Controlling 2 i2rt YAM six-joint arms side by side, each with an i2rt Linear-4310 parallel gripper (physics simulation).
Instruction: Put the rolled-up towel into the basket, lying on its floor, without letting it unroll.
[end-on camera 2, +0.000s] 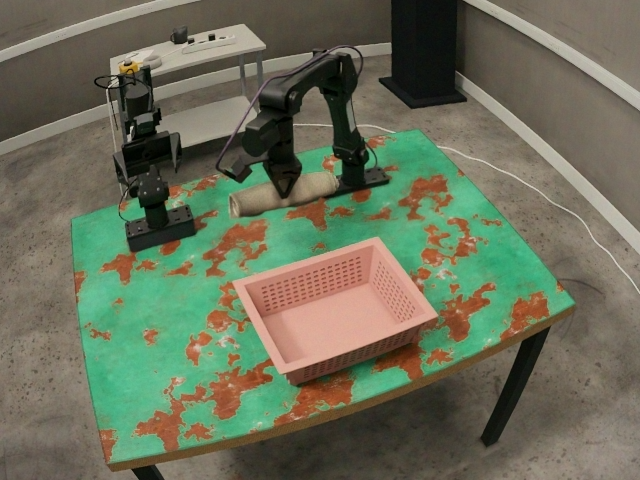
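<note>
The rolled-up towel (316, 187) is a beige roll in the upper middle of the picture, beyond the basket. It is still rolled and lies roughly level; whether it touches the table cannot be told. My left gripper (284, 194) points down and is shut on the towel near its middle. My right gripper (148, 175) is open and empty, above its own arm base at the upper left, well apart from the towel. The pink basket (334, 357) stands upright on the table nearer the camera, with its floor bare. The towel is outside it.
The green and rust-coloured table (155, 289) carries both arm bases, the right one (161, 227) at the upper left and the left one (364, 178) beside the towel's right end. A white side table (227, 43) and a black pillar (423, 46) stand behind the table.
</note>
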